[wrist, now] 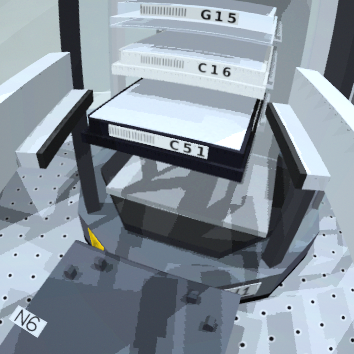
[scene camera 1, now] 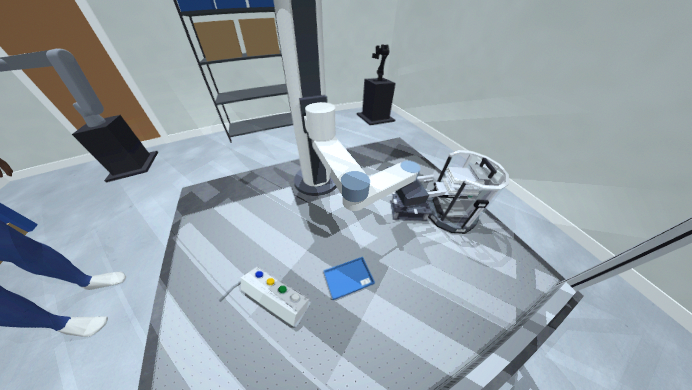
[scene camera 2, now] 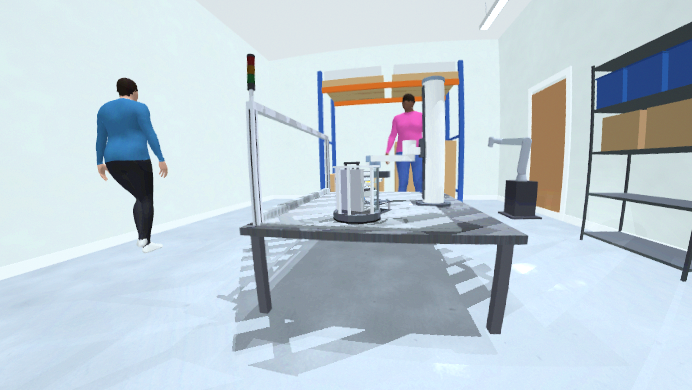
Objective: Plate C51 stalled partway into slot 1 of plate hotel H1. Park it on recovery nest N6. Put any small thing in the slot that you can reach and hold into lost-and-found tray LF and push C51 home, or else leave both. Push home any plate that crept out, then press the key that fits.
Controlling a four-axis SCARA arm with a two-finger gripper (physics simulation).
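Places are measured from the arm's base along level axes (x ahead, y left, z up), in millimetres.
Pixels of known places: gripper, fingertip midpoint: (wrist: 179,78) (scene camera 1: 438,184) (scene camera 2: 368,181); arm's base, link origin: (scene camera 1: 316,180) (scene camera 2: 433,204).
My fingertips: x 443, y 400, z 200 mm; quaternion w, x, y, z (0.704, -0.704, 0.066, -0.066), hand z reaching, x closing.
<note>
For each thing: its top centre in the pictures, then the offset to it from my fingertips. "spot": a spot on its surface instead.
- Plate C51, top centre: (wrist: 195,88) (scene camera 1: 451,188) 32 mm down, 21 mm ahead, 71 mm left
- hotel H1, top centre: (scene camera 1: 480,163) (scene camera 2: 355,162) 107 mm up, 50 mm ahead, 122 mm left
- G15, surface spot: (wrist: 192,16) spot: 18 mm up, 11 mm ahead, 44 mm left
- Nest N6, top centre: (scene camera 1: 411,200) (scene camera 2: 376,199) 117 mm down, 46 mm back, 65 mm right
- blue tray, top centre: (scene camera 1: 348,276) 170 mm down, 132 mm ahead, 460 mm right
- key box, top centre: (scene camera 1: 270,290) 103 mm down, 102 mm ahead, 714 mm right
- blue key, top centre: (scene camera 1: 258,273) 112 mm down, 30 mm ahead, 744 mm right
- yellow key, top centre: (scene camera 1: 269,281) 112 mm down, 69 mm ahead, 712 mm right
- green key, top centre: (scene camera 1: 281,288) 112 mm down, 107 mm ahead, 681 mm right
- white key, top centre: (scene camera 1: 294,296) 112 mm down, 146 mm ahead, 649 mm right
Plate C51 (wrist: 167,112), dark-walled with a pale top, juts from the lowest visible slot of hotel H1 (wrist: 87,185) (scene camera 1: 453,202) (scene camera 2: 350,217). No small thing shows in the slot; its inside is hidden. Plates C16 (wrist: 195,70) and G15 (wrist: 192,16) sit above. My gripper (wrist: 179,78) (scene camera 1: 433,184) is empty, its fingers apart above and to either side of C51. Nest N6 (wrist: 100,310) (scene camera 1: 411,214) lies before the hotel with nothing on the part in the wrist view. In scene camera 1, a blue tray (scene camera 1: 345,280) lies on the table, beside a key box (scene camera 1: 272,302).
The key box carries a blue key (scene camera 1: 259,274), a yellow key (scene camera 1: 270,281), a green key (scene camera 1: 282,289) and a white key (scene camera 1: 295,297). The arm's column (scene camera 1: 295,75) (scene camera 2: 434,140) stands behind the nest. A rail frame (scene camera 2: 254,165) runs along one table edge.
</note>
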